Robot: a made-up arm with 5 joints. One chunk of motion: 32 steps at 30 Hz.
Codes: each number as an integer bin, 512 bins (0 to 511) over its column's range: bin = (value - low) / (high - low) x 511, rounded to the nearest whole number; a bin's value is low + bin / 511 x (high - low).
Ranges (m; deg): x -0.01..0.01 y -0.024..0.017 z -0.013..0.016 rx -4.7..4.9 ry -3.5..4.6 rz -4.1..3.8
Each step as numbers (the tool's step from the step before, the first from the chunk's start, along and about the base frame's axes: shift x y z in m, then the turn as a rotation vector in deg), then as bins.
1 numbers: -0.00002 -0.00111 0.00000 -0.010 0.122 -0.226
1 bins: 255 285 229 250 228 251
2 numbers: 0.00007 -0.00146 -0.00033 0.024 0.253 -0.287
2 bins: 257 281 223 251 237 247
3 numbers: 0.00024 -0.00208 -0.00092 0.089 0.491 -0.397
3 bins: 262 273 213 255 252 240
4 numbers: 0.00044 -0.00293 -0.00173 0.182 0.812 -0.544
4 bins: 267 263 199 260 272 230
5 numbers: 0.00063 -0.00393 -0.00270 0.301 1.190 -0.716
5 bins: 272 250 181 266 296 219
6 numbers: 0.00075 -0.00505 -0.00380 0.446 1.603 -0.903
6 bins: 275 236 162 274 322 207
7 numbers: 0.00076 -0.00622 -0.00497 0.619 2.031 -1.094
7 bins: 275 222 141 283 349 194
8 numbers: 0.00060 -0.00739 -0.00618 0.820 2.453 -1.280
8 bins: 271 207 120 294 376 182
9 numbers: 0.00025 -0.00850 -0.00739 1.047 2.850 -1.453
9 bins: 262 193 99 306 401 171
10 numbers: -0.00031 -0.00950 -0.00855 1.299 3.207 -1.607
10 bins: 248 181 78 319 423 161
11 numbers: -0.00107 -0.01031 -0.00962 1.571 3.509 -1.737
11 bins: 228 171 60 334 442 153
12 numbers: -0.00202 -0.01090 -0.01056 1.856 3.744 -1.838
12 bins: 204 163 43 349 457 146
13 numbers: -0.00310 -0.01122 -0.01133 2.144 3.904 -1.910
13 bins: 176 159 29 364 467 142
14 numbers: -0.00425 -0.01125 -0.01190 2.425 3.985 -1.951
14 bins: 147 159 19 379 472 139
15 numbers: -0.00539 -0.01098 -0.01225 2.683 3.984 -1.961
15 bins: 118 162 13 393 472 138
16 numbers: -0.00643 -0.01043 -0.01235 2.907 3.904 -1.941
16 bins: 91 169 11 405 467 140
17 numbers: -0.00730 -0.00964 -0.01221 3.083 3.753 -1.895
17 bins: 69 179 14 414 458 143
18 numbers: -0.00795 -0.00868 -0.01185 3.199 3.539 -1.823
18 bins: 52 191 20 420 444 147
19 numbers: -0.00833 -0.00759 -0.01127 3.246 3.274 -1.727
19 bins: 43 205 30 423 427 153
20 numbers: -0.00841 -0.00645 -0.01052 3.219 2.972 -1.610
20 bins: 41 219 44 422 408 161
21 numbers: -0.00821 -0.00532 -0.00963 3.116 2.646 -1.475
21 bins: 46 233 59 416 388 170
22 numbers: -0.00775 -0.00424 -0.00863 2.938 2.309 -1.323
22 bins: 57 246 77 407 366 180
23 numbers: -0.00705 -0.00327 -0.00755 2.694 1.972 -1.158
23 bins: 75 258 96 394 345 190
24 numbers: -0.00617 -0.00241 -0.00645 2.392 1.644 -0.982
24 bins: 98 269 115 378 325 202
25 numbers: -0.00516 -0.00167 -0.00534 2.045 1.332 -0.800
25 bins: 124 278 135 359 305 213
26 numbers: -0.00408 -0.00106 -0.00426 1.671 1.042 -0.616
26 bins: 151 286 154 339 287 225
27 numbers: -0.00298 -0.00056 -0.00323 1.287 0.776 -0.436
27 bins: 179 292 172 319 270 237
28 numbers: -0.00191 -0.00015 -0.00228 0.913 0.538 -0.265
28 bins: 207 297 189 299 255 248
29 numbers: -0.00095 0.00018 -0.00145 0.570 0.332 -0.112
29 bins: 231 301 204 281 242 258
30 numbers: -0.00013 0.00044 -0.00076 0.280 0.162 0.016
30 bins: 252 305 216 265 231 266
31 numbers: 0.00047 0.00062 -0.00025 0.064 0.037 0.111
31 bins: 268 307 225 254 223 272
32 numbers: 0.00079 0.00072 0.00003 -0.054 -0.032 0.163
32 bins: 276 308 230 247 219 276
